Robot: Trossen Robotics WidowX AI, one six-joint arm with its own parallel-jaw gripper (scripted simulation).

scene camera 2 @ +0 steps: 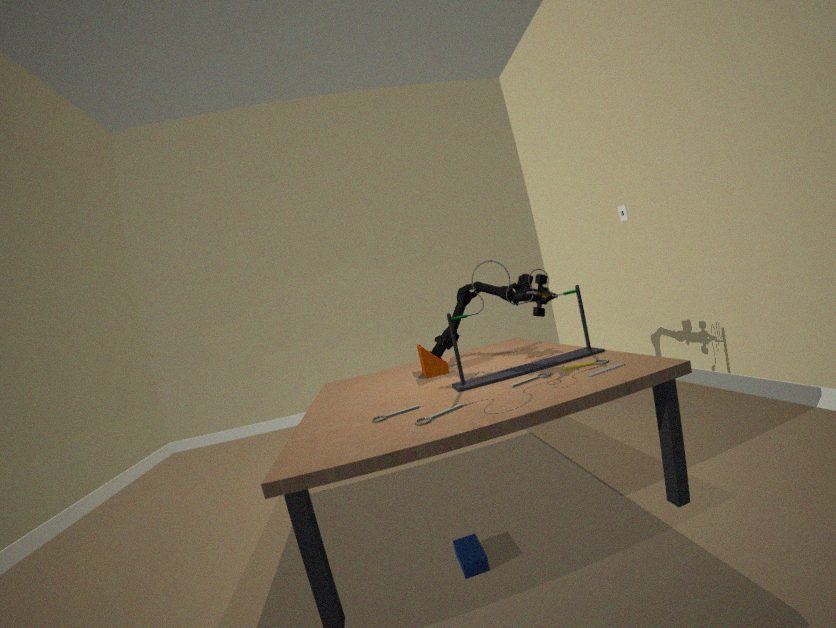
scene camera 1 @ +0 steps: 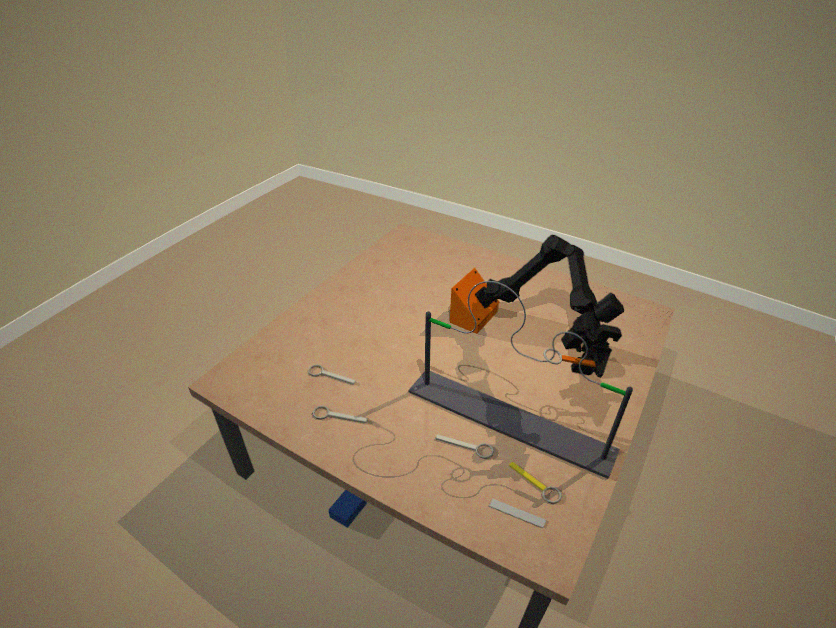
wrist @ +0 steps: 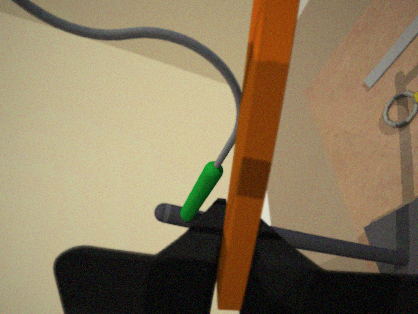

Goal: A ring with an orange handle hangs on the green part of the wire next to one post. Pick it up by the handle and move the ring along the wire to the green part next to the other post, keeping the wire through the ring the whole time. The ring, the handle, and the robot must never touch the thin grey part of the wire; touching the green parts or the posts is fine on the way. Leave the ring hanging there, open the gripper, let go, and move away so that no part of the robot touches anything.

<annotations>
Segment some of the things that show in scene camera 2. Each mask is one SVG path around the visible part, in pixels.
A blue block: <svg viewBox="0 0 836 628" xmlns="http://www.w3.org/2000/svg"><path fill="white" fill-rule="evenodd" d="M475 533L453 541L456 557L465 579L490 571L488 558Z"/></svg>
</annotations>
